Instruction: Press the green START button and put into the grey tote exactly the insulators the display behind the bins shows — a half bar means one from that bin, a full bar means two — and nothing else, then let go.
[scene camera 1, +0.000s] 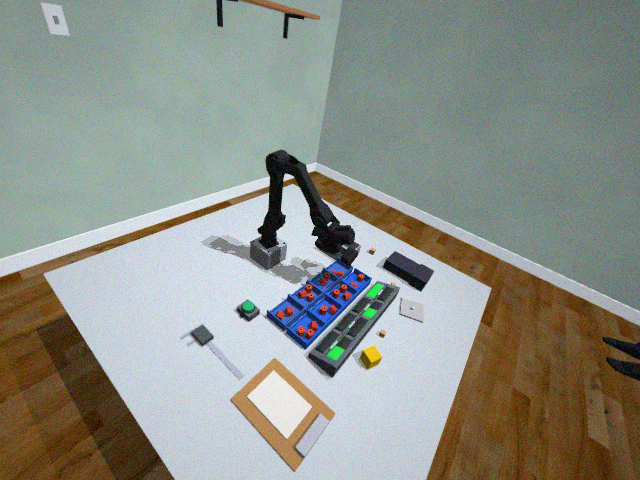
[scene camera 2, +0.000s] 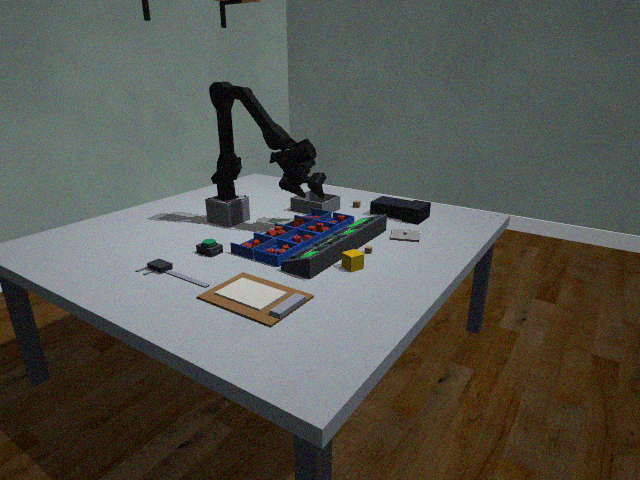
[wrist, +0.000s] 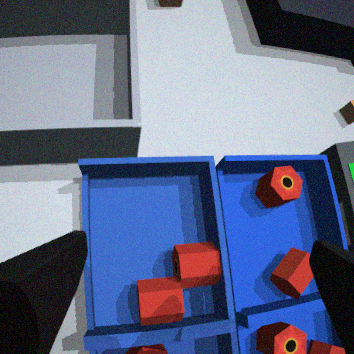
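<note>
The green START button (scene camera 1: 248, 306) (scene camera 2: 208, 242) stands on a dark base left of the blue bins (scene camera 1: 306, 341) (scene camera 2: 268, 257) (wrist: 150, 161). My gripper (scene camera 1: 337, 253) (scene camera 2: 311, 195) (wrist: 201, 248) is open and empty, above the far end of the bins beside the tote. In the wrist view, two red insulators lie in the far left bin and two in the far right bin. The grey tote (scene camera 2: 330, 204) (wrist: 70, 142) shows partly in the wrist view; its visible floor is bare. The display (scene camera 1: 330, 365) (scene camera 2: 336, 254) shows three green areas; half or full bars are hard to tell.
A black box (scene camera 1: 408, 269) (scene camera 2: 400, 208) (wrist: 300, 25) stands beyond the display. A yellow cube (scene camera 1: 371, 357) (scene camera 2: 352, 259), small brown cubes and a pale plate (scene camera 1: 412, 309) (scene camera 2: 404, 235) lie right of it. A caliper (scene camera 1: 202, 335) (scene camera 2: 159, 265) and a clipboard (scene camera 1: 252, 387) lie nearer.
</note>
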